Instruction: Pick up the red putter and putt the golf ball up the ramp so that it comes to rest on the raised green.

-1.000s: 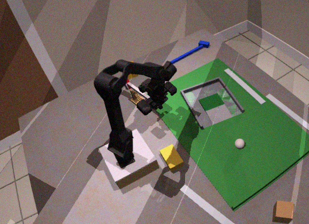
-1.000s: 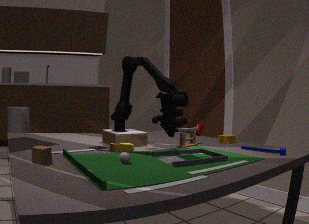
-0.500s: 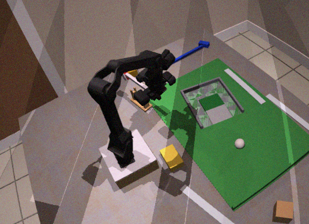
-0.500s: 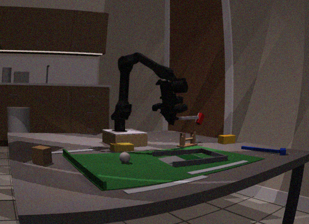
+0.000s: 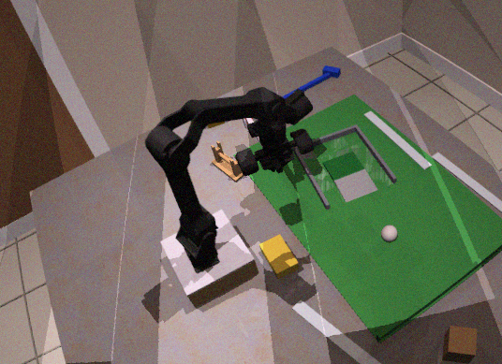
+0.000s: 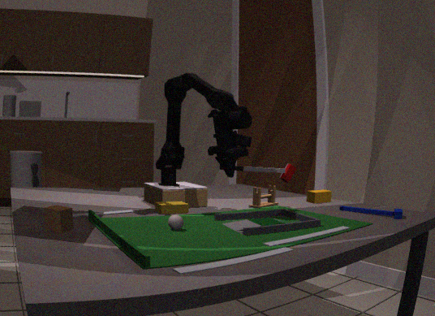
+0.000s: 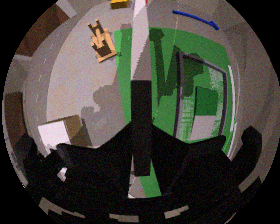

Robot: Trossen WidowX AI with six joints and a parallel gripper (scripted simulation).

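Right now the red putter is 1 cm ahead of my gripper tip, 12 cm to the left of it and 2 cm above it. From my gripper tip the other things lie so: green mat: 21 cm ahead, 11 cm to the right, 12 cm below; golf ball: 17 cm ahead, 27 cm to the right, 10 cm below; wooden stand: 8 cm behind, 20 cm to the left, 9 cm below.
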